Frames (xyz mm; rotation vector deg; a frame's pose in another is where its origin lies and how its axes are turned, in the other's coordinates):
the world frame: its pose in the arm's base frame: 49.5 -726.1 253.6 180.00 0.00 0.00
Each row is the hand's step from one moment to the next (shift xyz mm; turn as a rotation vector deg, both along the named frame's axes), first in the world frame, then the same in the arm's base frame.
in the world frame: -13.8 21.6 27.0 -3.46 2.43 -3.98
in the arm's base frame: -13.8 -21.6 -27.0 -3.46 -2.43 3.98
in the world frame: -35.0 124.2 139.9 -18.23 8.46 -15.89
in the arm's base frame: -35.0 -124.2 -139.9 -18.23 -8.46 15.89
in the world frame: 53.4 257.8 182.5 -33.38 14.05 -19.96
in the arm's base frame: 53.4 -257.8 -182.5 -33.38 -14.05 19.96
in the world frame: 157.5 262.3 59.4 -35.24 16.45 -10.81
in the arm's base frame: 157.5 -262.3 -59.4 -35.24 -16.45 10.81
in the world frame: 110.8 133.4 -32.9 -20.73 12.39 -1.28
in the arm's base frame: 110.8 -133.4 32.9 -20.73 -12.39 1.28
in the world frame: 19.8 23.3 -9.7 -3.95 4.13 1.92
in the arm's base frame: 19.8 -23.3 9.7 -3.95 -4.13 -1.92
